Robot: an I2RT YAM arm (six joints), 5 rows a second.
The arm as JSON. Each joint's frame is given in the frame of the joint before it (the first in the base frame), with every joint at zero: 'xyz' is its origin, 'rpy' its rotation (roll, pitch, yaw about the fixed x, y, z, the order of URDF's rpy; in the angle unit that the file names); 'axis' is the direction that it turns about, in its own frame. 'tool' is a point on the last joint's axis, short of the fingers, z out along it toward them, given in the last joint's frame.
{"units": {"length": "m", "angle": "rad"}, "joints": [
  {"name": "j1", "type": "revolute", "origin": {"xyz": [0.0, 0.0, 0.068], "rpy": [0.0, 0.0, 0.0]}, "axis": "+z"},
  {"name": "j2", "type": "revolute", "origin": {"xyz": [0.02, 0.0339, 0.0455], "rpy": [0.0, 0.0, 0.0]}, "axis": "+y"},
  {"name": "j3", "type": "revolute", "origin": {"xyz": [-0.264, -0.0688, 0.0], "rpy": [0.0, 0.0, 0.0]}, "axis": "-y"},
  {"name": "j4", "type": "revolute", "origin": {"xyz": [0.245, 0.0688, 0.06], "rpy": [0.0, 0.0, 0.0]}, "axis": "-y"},
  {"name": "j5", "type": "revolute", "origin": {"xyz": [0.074, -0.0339, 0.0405], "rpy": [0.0, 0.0, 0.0]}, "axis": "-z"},
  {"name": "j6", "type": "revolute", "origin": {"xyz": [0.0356, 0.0, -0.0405], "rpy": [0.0, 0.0, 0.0]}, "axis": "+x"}
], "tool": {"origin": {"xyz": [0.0, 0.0, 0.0], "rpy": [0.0, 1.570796, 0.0]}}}
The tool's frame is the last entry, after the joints.
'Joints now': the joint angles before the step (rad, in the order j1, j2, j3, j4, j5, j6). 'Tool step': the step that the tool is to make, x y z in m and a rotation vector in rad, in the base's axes. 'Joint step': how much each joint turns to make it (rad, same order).
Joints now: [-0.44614 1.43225 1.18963 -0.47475 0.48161 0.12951]
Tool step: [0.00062 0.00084 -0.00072 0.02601 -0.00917 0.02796]
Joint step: [-0.00076 0.00000 0.00000 -0.00380 -0.03967 0.00191]
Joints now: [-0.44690 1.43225 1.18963 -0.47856 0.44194 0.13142]
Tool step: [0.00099 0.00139 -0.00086 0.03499 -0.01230 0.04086]
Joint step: [-0.00038 -0.00001 -0.00001 -0.00419 -0.05532 0.00037]
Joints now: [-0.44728 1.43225 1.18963 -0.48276 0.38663 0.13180]
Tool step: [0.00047 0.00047 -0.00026 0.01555 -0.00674 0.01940]
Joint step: [-0.00078 0.00000 -0.00001 -0.00036 -0.02633 -0.00077]
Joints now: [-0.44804 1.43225 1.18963 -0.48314 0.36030 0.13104]
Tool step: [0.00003 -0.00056 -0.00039 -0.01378 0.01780 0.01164]
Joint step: [-0.00115 0.00154 0.00001 0.00039 0.00381 -0.02519]
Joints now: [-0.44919 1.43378 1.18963 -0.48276 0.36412 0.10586]
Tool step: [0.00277 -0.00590 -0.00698 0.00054 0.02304 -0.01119]
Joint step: [-0.01220 0.02554 0.00000 0.00761 0.00573 -0.00838]
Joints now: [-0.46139 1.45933 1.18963 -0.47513 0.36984 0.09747]
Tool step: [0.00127 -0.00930 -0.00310 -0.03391 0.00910 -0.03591]
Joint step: [-0.02024 0.01983 -0.00001 0.03320 0.03471 -0.01604]
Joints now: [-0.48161 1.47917 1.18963 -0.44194 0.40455 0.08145]
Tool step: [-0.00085 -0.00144 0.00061 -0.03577 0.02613 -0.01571]
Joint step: [-0.00113 0.00039 0.00002 0.00418 0.04007 -0.02517]
